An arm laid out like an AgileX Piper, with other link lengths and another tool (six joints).
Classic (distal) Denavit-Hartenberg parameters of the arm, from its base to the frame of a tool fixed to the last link. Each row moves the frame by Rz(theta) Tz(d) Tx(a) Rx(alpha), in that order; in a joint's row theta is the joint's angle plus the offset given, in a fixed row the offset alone. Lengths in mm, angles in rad.
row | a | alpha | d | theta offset
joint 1 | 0 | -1.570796 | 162.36 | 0
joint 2 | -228.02 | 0 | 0 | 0.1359
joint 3 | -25.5 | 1.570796 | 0 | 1.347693
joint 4 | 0 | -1.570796 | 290.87 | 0
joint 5 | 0 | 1.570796 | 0 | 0
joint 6 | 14.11 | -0.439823 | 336.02 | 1.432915
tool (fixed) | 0 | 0 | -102.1 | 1.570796
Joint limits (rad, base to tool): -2.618..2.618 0..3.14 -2.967..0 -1.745..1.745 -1.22..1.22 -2.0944..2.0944
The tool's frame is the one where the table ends.
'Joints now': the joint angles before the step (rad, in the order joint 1, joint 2, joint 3, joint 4, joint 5, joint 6). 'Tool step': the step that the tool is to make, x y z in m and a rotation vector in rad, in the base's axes. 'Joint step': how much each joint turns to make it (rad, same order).
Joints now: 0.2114, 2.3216, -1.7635, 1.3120, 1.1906, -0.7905
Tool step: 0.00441, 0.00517, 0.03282, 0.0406, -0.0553, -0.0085
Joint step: 0.0033, -0.0573, 0.0000, 0.0326, 0.0000, -0.0060
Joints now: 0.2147, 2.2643, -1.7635, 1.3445, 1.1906, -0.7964
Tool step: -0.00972, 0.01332, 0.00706, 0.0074, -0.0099, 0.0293
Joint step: 0.0318, -0.0128, 0.0000, 0.0049, 0.0000, 0.0017
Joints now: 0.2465, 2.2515, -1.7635, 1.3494, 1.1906, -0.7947
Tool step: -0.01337, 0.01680, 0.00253, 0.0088, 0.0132, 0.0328
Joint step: 0.0404, 0.0000, 0.0000, 0.0097, 0.0000, 0.0115
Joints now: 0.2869, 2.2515, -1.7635, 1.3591, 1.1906, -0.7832
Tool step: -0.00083, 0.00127, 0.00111, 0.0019, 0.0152, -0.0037
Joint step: 0.0022, 0.0000, 0.0000, 0.0022, 0.0000, 0.0155
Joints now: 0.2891, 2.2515, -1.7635, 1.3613, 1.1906, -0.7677
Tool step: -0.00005, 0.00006, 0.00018, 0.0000, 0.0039, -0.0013
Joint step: 0.0000, 0.0000, -0.0001, 0.0000, 0.0000, 0.0041
